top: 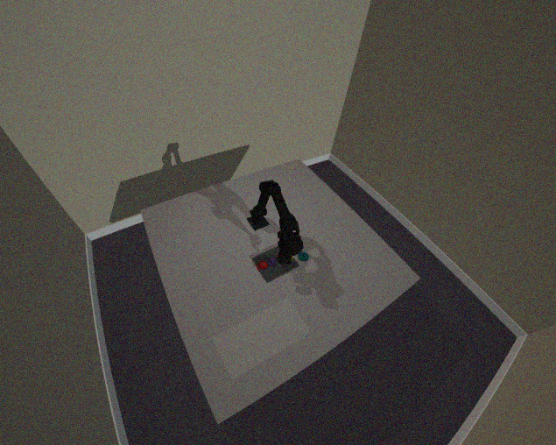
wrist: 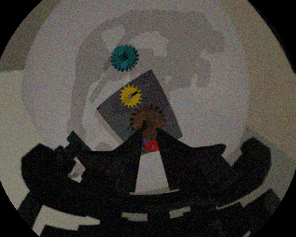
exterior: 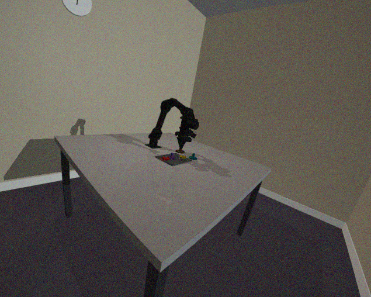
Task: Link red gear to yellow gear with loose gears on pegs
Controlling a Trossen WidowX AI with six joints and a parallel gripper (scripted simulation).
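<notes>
My gripper tip is 6 cm above the purple gear, 4 cm to the left of it and 4 cm past it. Round my gripper tip: red gear (8 cm to the right, 7 cm below, 5 cm behind); brown gear (1 cm below); yellow gear (7 cm below, 6 cm to the left).
</notes>
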